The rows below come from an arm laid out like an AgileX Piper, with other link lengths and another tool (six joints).
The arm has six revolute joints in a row. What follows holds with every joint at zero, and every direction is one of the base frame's. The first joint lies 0.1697 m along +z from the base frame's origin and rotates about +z. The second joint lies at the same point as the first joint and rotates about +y. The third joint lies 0.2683 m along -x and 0.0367 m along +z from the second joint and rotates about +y. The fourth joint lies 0.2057 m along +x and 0.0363 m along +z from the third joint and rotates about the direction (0.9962, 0, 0.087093). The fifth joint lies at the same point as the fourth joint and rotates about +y. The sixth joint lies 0.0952 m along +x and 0.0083 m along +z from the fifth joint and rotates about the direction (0.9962, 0, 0.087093). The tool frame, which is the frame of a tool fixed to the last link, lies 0.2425 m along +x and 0.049 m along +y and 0.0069 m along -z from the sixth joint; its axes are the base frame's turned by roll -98.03, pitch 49.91 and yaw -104.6 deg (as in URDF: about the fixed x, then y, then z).
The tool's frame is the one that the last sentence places.
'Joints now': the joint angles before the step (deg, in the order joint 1, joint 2, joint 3, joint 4, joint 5, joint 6). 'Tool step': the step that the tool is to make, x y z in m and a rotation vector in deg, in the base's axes. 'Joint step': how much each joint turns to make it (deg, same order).
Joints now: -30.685, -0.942, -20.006, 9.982, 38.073, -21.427
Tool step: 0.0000, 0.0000, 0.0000, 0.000, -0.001, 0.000
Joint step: 0.001, -0.001, 0.001, -0.001, -0.001, 0.001
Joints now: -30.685, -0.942, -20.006, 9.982, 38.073, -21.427
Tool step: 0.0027, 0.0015, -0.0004, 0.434, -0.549, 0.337
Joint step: 0.241, -0.004, 0.849, 0.636, -1.114, -0.007
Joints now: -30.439, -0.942, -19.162, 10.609, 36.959, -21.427
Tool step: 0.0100, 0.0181, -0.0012, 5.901, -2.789, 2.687
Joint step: 3.623, -0.007, 2.624, 1.419, -2.876, 5.120
